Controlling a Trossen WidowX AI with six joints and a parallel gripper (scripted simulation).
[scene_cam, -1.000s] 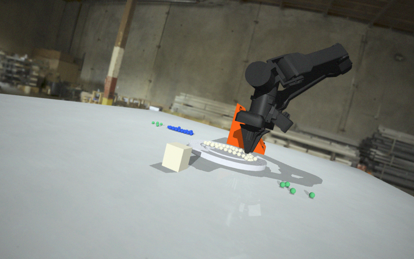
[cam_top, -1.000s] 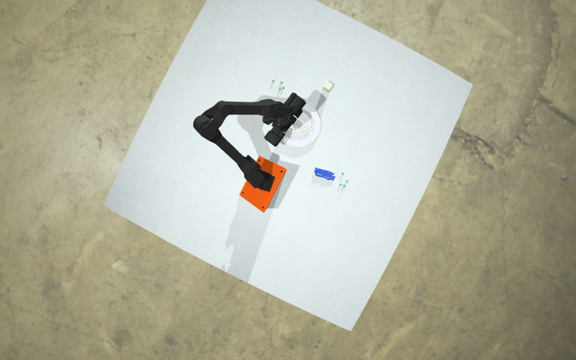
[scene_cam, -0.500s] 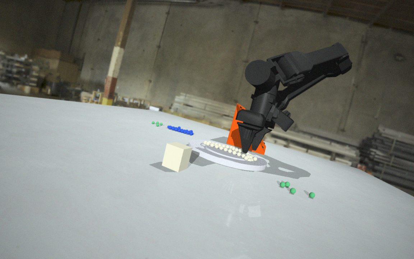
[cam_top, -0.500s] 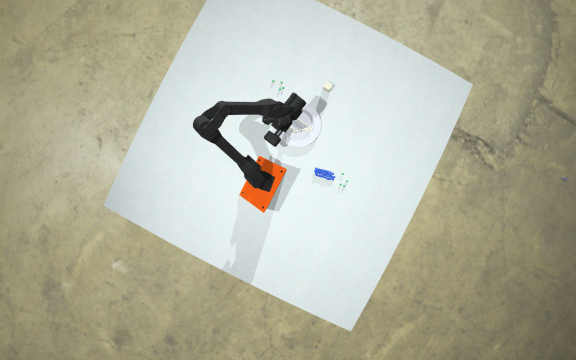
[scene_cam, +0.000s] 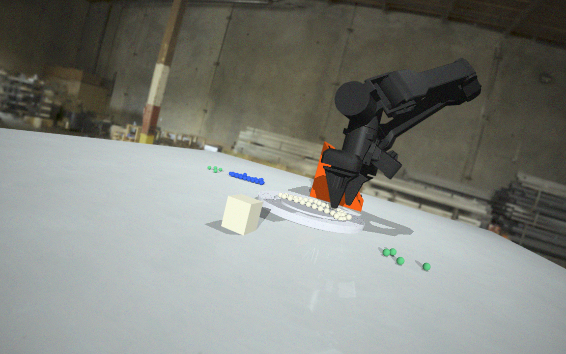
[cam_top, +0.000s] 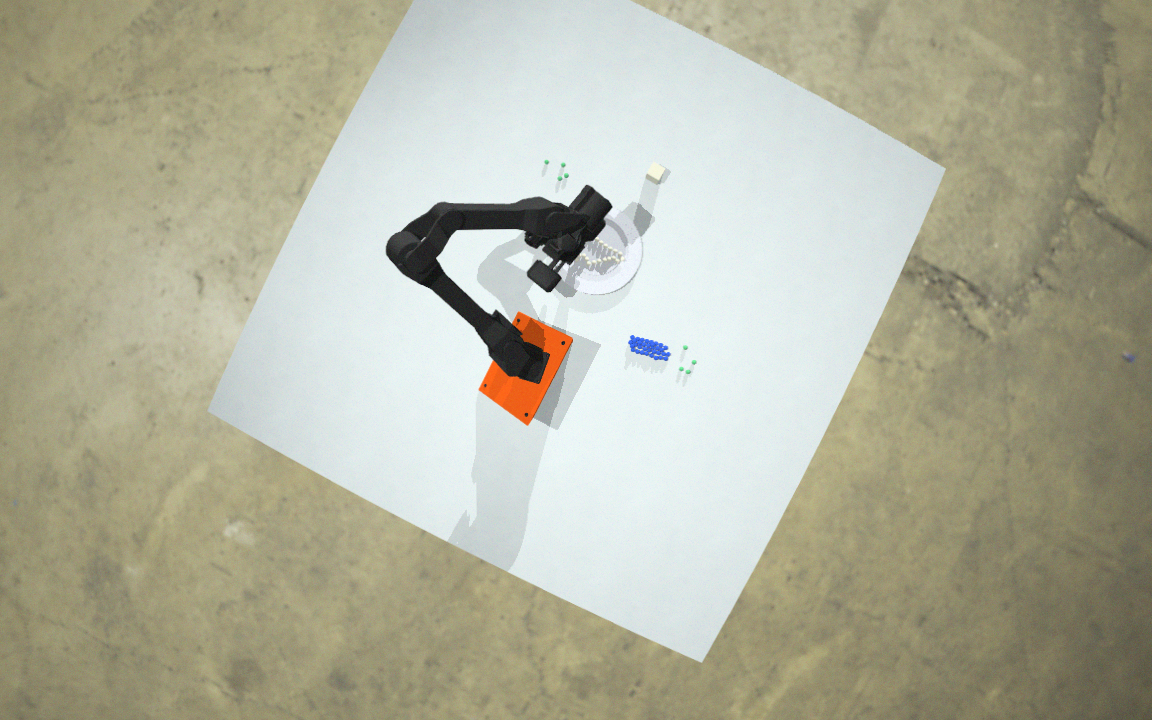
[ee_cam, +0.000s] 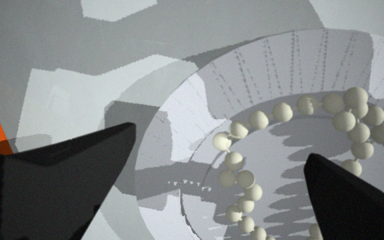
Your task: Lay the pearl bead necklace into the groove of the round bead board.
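My gripper tip is now 4 cm short of the round bead board, 5 cm to the left of it and 1 cm above it. Round my gripper tip: cream cube (24 cm ahead, 12 cm to the right).
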